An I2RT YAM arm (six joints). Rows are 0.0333 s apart.
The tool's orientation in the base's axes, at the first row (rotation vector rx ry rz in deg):
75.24, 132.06, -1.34
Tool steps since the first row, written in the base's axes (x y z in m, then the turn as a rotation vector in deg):
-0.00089, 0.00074, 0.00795, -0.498, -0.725, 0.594
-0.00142, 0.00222, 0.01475, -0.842, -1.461, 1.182
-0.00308, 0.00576, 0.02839, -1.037, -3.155, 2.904
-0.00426, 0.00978, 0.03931, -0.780, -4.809, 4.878
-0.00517, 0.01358, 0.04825, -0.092, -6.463, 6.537
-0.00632, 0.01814, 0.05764, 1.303, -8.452, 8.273
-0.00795, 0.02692, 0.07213, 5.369, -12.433, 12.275
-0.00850, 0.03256, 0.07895, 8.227, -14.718, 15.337
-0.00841, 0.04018, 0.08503, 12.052, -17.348, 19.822
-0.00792, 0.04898, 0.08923, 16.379, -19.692, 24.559
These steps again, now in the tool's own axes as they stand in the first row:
-0.00234, 0.00141, -0.00756, -0.621, -0.666, -0.544
-0.00375, 0.00326, -0.01414, -1.314, -1.214, -1.019
-0.00588, 0.00678, -0.02771, -3.313, -1.910, -2.199
-0.00668, 0.01037, -0.03882, -5.576, -2.161, -3.431
-0.00696, 0.01362, -0.04801, -7.889, -2.130, -4.212
-0.00671, 0.01719, -0.05789, -10.802, -1.687, -4.696
-0.00498, 0.02375, -0.07350, -17.389, 0.351, -5.621
-0.00304, 0.02783, -0.08113, -21.709, 2.115, -6.617
0.00053, 0.03333, -0.08834, -27.306, 4.790, -8.398
0.00567, 0.03938, -0.09403, -32.990, 8.082, -10.272

